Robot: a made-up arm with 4 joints. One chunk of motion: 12 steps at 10 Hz.
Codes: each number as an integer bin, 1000 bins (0 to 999) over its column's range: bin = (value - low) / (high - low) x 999, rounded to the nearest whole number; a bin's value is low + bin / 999 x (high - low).
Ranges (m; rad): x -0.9..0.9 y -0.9..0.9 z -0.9..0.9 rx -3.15..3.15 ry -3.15..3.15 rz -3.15..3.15
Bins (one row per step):
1: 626 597 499 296 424 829
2: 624 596 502 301 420 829
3: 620 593 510 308 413 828
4: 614 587 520 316 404 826
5: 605 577 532 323 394 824
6: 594 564 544 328 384 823
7: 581 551 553 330 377 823
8: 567 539 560 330 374 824
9: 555 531 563 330 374 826
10: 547 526 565 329 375 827
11: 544 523 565 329 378 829
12: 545 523 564 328 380 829
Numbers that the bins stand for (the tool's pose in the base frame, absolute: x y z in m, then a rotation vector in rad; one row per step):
1: 0.2279 0.1757 -0.0009 -1.2833 -0.4761 2.0779
2: 0.2243 0.1739 0.0045 -1.2518 -0.5014 2.0779
3: 0.2171 0.1685 0.0189 -1.2077 -0.5455 2.0716
4: 0.2063 0.1577 0.0369 -1.1572 -0.6023 2.0590
5: 0.1901 0.1396 0.0586 -1.1131 -0.6653 2.0464
6: 0.1703 0.1162 0.0802 -1.0815 -0.7284 2.0401
7: 0.1468 0.0928 0.0964 -1.0689 -0.7725 2.0401
8: 0.1216 0.0712 0.1090 -1.0689 -0.7914 2.0464
9: 0.1000 0.0568 0.1144 -1.0689 -0.7914 2.0590
10: 0.0856 0.0477 0.1180 -1.0752 -0.7851 2.0653
11: 0.0802 0.0423 0.1180 -1.0752 -0.7662 2.0779
12: 0.0820 0.0423 0.1162 -1.0815 -0.7536 2.0779

